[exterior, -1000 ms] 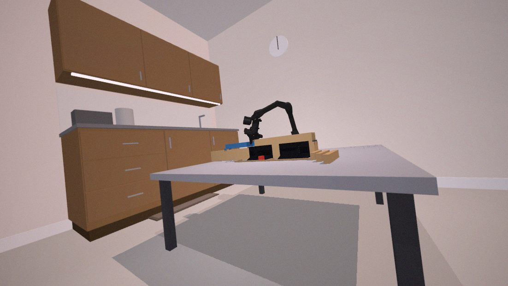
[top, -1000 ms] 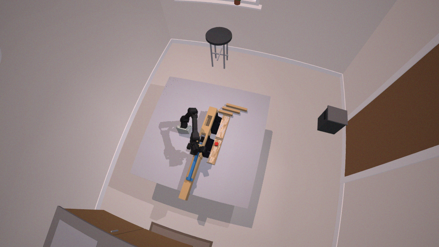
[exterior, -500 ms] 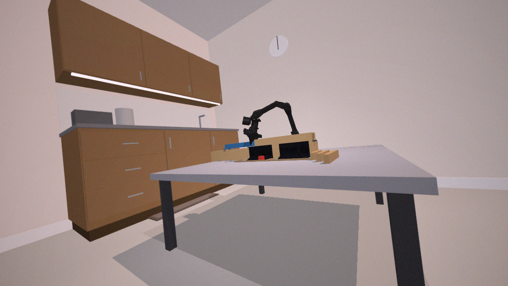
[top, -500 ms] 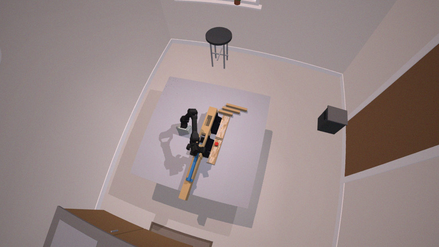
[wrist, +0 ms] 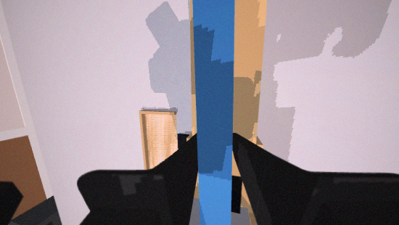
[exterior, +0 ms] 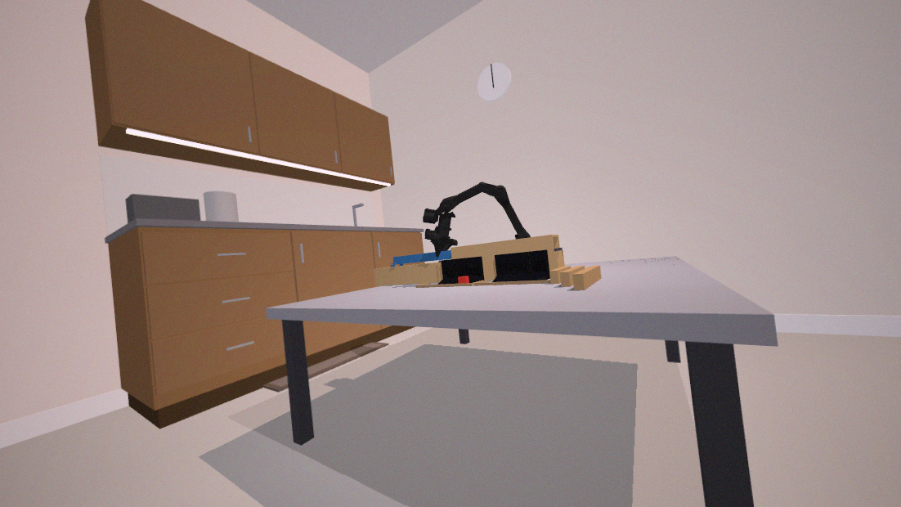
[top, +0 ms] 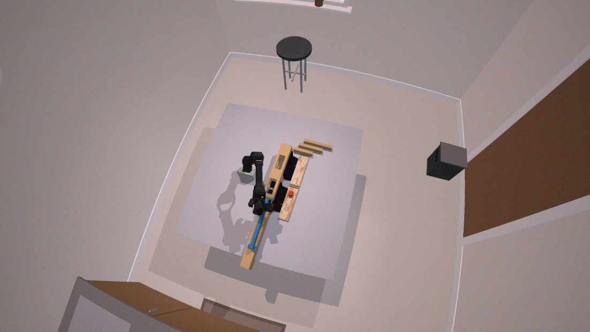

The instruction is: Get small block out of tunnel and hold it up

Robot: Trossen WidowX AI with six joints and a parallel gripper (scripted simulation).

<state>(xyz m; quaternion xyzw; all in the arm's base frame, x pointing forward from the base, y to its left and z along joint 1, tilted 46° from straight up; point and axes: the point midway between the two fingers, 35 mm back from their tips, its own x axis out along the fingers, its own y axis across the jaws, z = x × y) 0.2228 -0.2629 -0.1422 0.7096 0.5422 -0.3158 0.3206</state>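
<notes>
My gripper tip is now 3 cm short of the covered tunnel, 8 cm to the right of it and 5 cm above it. Round my gripper tip: red block (15 cm ahead, 20 cm to the left, 10 cm below).
</notes>
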